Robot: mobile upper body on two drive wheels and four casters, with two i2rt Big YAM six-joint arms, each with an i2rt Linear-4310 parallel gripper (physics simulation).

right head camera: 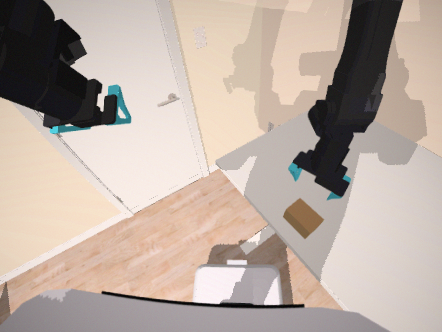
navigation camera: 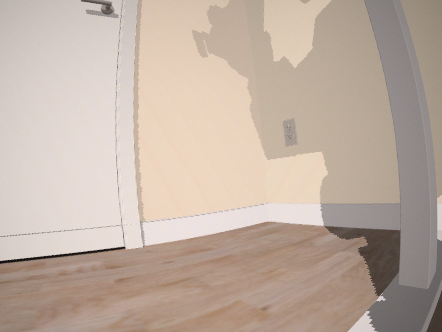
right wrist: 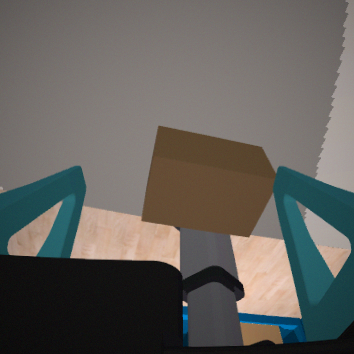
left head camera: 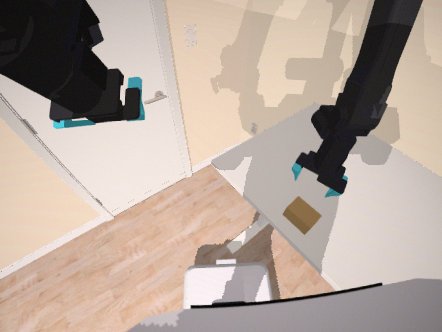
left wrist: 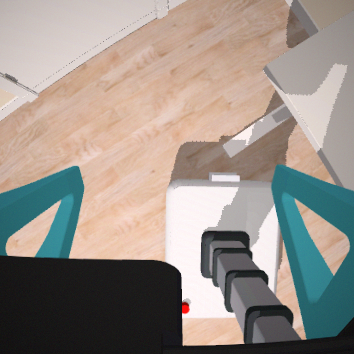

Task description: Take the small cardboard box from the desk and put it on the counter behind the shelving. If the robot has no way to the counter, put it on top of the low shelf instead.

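Frame: origin at the left arm's base, x left, y back, z up, level; millimetres.
Seen in the pictures: left gripper, fingertip midpoint: (right head camera: 109, 123) (left head camera: 119, 118) (left wrist: 177, 175); right gripper, fingertip midpoint: (right head camera: 311, 189) (right wrist: 178, 176) (left head camera: 310, 187).
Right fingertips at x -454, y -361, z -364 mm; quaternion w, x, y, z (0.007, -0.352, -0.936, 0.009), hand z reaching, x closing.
Observation:
A point is followed by its place in that frame.
The small brown cardboard box (left head camera: 302, 215) {y -295, x -424, z -410 mm} (right head camera: 303, 218) {y -296, x -428, z -410 mm} (right wrist: 207, 182) {y -321, x -445, z -410 mm} sits on the grey-white desk (left head camera: 380, 230) {y -238, x -709, z -460 mm} (right head camera: 385, 240) {y -235, x -676, z -460 mm} (right wrist: 100, 90) {y -412, x -419, z -460 mm}, near the desk's edge. My right gripper (left head camera: 312, 186) {y -362, x -454, z -364 mm} (right head camera: 314, 187) {y -362, x -454, z -364 mm} (right wrist: 178, 176) {y -362, x -454, z -364 mm} is open above the desk, close to the box and apart from it in the head views; in the right wrist view the box shows between the fingers, nearer the right-hand one. My left gripper (left wrist: 177, 175) {y -368, x 1, z -116 mm} is open and empty, away from the desk; in the head views it shows in front of the door. The counter, the shelving and the low shelf do not show.
A white door (left head camera: 135, 150) {y -1012, x 392, z -825 mm} (right head camera: 150, 155) {y -999, x 413, z -857 mm} (navigation camera: 60, 125) {y -1084, x 286, z -974 mm} and walls stand beyond the wood floor (left head camera: 150, 240) {y -561, x 374, z -1410 mm} (navigation camera: 200, 280) {y -892, x -168, z -1410 mm}. The robot's white base (left head camera: 225, 285) {y -194, x -212, z -1150 mm} (left wrist: 220, 210) {y -193, x -204, z -1150 mm} is beside the desk. A grey upright post (navigation camera: 415, 175) {y -647, x -520, z -1205 mm} stands at the right in the navigation view. Part of a blue-edged thing (right wrist: 270, 318) {y 1822, x 388, z -1378 mm} shows low down.

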